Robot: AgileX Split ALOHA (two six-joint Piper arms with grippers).
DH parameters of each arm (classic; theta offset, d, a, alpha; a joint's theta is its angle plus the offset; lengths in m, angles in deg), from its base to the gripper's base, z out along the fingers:
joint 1: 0 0.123 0 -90
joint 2: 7.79 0 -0.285 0
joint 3: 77.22 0 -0.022 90
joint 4: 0 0.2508 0 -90
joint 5: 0 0 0.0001 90
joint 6: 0 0.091 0 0
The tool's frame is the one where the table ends.
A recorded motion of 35 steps. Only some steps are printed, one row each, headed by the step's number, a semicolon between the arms.
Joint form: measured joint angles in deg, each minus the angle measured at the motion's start. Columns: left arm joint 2, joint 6, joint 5, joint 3, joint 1, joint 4; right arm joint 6, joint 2, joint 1, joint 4, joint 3, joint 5.
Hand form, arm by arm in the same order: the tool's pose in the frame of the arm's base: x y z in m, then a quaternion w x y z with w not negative. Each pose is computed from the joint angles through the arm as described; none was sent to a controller.
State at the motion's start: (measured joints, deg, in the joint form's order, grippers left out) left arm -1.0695 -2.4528 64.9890 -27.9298 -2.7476 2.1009; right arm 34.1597 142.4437 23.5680 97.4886 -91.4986 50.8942
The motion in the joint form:
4: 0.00 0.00 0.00 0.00 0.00 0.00; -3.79 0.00 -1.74 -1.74 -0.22 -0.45
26: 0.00 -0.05 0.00 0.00 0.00 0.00; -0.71 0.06 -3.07 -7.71 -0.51 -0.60
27: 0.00 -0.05 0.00 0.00 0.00 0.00; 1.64 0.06 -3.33 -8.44 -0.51 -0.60
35: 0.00 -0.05 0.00 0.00 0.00 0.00; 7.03 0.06 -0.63 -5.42 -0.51 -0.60
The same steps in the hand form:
4: -0.0093 0.0035 0.2679 0.49267 0.00080 0.87021 -0.00408; 0.4230 0.2447 0.0637 0.27246 -0.55094 -0.63051 -0.47402
26: -0.0093 0.0035 0.2679 0.49266 0.00042 0.87021 -0.00429; 0.4246 0.2335 0.0591 0.26755 -0.55450 -0.64917 -0.44668
27: -0.0093 0.0035 0.2679 0.49266 0.00042 0.87021 -0.00429; 0.4251 0.2314 0.0585 0.27429 -0.56671 -0.64122 -0.43868
35: -0.0093 0.0035 0.2679 0.49266 0.00042 0.87021 -0.00429; 0.4161 0.2521 0.0611 0.31099 -0.59103 -0.60729 -0.43031

